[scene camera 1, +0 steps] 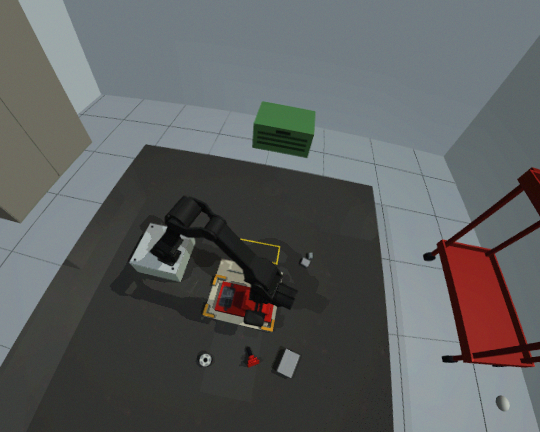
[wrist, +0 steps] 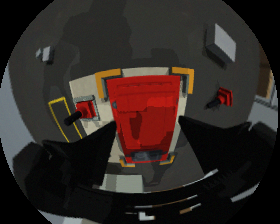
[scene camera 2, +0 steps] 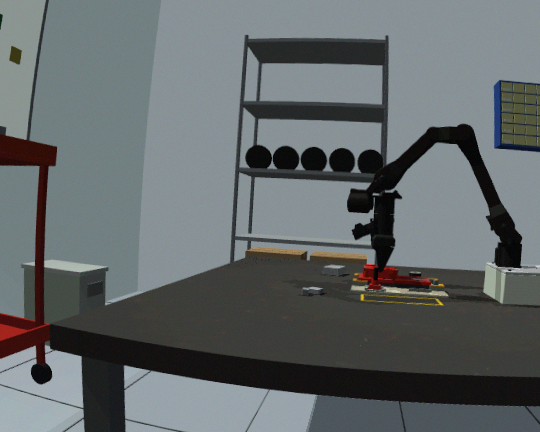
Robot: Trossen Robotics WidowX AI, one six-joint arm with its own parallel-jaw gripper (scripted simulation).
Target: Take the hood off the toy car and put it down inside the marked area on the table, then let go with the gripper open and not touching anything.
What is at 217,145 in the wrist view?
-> My gripper.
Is my gripper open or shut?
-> Open.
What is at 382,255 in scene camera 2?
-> My gripper.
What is my gripper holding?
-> Nothing.
